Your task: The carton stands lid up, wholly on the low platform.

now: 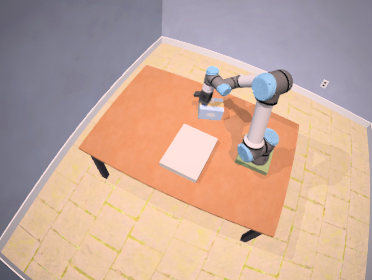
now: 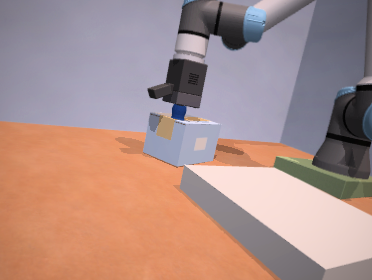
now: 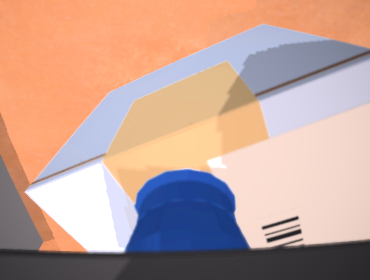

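Pixels of known places: hand, tool point: point(image 1: 203, 105) point(image 2: 176, 123) point(image 3: 180, 181); arm's base, link origin: point(image 2: 339, 170).
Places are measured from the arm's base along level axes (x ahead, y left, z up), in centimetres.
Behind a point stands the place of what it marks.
Note:
The pale blue carton point(image 1: 211, 112) @[x 39.7, y -12.1, z 4.2 cm] point(image 2: 182, 144) @[x 46.7, y -8.8, z 1.9 cm] point(image 3: 289, 111) @[x 50.1, y -16.9, z 6.9 cm] stands on the orange table point(image 1: 137, 111) @[x 86.5, y 7.2, z -3.9 cm] point(image 2: 101, 194) @[x 67.5, y 5.7, z -3.9 cm], lid up, with tan tape over its top and a white barcode label point(image 3: 284, 180) @[x 47.8, y -17.4, z 6.9 cm]. It sits behind the low white platform point(image 1: 189, 151) @[x 39.3, y 19.9, z 0.9 cm] point(image 2: 268, 200) @[x 44.7, y 19.0, z 0.9 cm], apart from it. My blue suction cup point(image 1: 205, 104) @[x 46.5, y -14.1, z 5.6 cm] point(image 2: 179, 112) point(image 3: 186, 208) presses straight down on the taped lid near its left end and is sealed to it. The carton's bottom rests on the table.
The arm's green base plate point(image 1: 254, 166) @[x -0.7, y 8.8, z 0.2 cm] point(image 2: 296, 166) @[x 12.7, y -4.3, z -0.7 cm] sits to the right of the platform. The arm reaches over the table's back part. The table edges lie far from the carton.

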